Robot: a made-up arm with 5 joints. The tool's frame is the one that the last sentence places.
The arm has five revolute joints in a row. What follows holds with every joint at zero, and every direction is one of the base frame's.
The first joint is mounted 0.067 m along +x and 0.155 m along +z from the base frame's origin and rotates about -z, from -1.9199 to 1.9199 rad.
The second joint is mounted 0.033 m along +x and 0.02 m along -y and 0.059 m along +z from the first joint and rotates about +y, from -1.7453 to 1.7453 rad.
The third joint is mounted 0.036 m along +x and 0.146 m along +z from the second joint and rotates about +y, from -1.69 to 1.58 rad.
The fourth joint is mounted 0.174 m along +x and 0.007 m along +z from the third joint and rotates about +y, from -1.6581 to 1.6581 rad.
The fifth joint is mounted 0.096 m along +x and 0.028 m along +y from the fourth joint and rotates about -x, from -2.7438 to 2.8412 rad.
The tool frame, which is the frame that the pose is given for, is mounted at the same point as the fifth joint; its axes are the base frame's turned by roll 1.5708, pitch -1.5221 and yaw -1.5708 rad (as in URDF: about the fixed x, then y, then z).
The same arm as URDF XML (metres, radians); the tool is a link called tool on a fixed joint. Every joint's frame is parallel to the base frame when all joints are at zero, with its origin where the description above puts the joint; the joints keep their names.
<robot name="arm">
<joint name="tool_fixed" type="fixed"><parent link="link5"/><child link="tool"/><origin xyz="0 0 0" rpy="1.5708 -1.5221 -1.5708"/></joint>
<joint name="joint 5" type="revolute"><parent link="link4"/><child link="link5"/><origin xyz="0.096 0.028 0"/><axis xyz="-1 0 0"/><limit lower="-2.7438" upper="2.8412"/></joint>
<joint name="joint 4" type="revolute"><parent link="link3"/><child link="link4"/><origin xyz="0.174 0 0.007"/><axis xyz="0 1 0"/><limit lower="-1.6581" upper="1.6581"/></joint>
<joint name="joint 3" type="revolute"><parent link="link2"/><child link="link3"/><origin xyz="0.036 0 0.146"/><axis xyz="0 1 0"/><limit lower="-1.69" upper="1.58"/></joint>
<joint name="joint 2" type="revolute"><parent link="link1"/><child link="link2"/><origin xyz="0.033 -0.02 0.059"/><axis xyz="0 1 0"/><limit lower="-1.7453" upper="1.7453"/></joint>
<joint name="joint 1" type="revolute"><parent link="base"/><child link="link1"/><origin xyz="0.067 0 0.155"/><axis xyz="0 0 -1"/><limit lower="-1.9199" upper="1.9199"/></joint>
<link name="base"/>
<link name="link1"/>
<link name="link2"/>
<link name="link3"/>
<link name="link4"/>
<link name="link5"/>
<link name="tool"/>
</robot>

